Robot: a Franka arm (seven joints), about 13 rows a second.
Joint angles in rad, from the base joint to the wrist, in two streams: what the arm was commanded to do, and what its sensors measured. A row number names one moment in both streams.
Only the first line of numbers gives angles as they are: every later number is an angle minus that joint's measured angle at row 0.
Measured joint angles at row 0: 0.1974, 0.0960, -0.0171, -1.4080, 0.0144, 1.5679, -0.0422
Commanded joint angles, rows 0 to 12: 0.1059, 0.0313, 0.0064, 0.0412, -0.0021, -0.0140, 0.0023; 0.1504, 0.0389, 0.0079, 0.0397, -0.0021, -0.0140, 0.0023; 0.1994, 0.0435, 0.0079, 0.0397, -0.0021, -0.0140, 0.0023; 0.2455, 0.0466, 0.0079, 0.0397, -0.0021, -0.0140, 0.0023; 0.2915, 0.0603, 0.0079, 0.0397, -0.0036, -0.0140, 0.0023; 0.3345, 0.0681, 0.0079, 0.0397, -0.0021, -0.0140, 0.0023; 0.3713, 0.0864, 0.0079, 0.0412, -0.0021, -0.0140, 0.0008; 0.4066, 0.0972, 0.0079, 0.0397, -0.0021, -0.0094, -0.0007; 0.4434, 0.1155, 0.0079, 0.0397, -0.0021, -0.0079, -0.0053; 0.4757, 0.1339, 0.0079, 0.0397, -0.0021, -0.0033, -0.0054; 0.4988, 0.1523, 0.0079, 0.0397, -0.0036, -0.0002, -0.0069; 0.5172, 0.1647, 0.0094, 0.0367, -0.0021, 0.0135, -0.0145; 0.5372, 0.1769, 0.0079, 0.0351, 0.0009, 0.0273, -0.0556
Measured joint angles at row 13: 0.5048, 0.1429, 0.0203, 0.0087, 0.0001, 0.0129, -0.0069
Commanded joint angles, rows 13 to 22: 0.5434, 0.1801, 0.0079, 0.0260, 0.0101, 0.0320, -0.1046; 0.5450, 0.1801, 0.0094, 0.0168, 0.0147, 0.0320, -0.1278; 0.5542, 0.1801, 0.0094, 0.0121, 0.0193, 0.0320, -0.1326; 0.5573, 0.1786, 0.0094, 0.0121, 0.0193, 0.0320, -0.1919; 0.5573, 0.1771, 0.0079, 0.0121, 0.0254, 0.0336, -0.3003; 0.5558, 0.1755, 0.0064, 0.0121, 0.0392, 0.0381, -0.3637; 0.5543, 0.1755, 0.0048, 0.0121, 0.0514, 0.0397, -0.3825; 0.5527, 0.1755, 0.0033, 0.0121, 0.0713, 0.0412, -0.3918; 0.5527, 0.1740, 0.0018, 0.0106, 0.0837, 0.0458, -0.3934; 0.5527, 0.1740, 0.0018, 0.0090, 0.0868, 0.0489, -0.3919
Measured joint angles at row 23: 0.5477, 0.1819, 0.0141, 0.0087, 0.0478, 0.0407, -0.3561
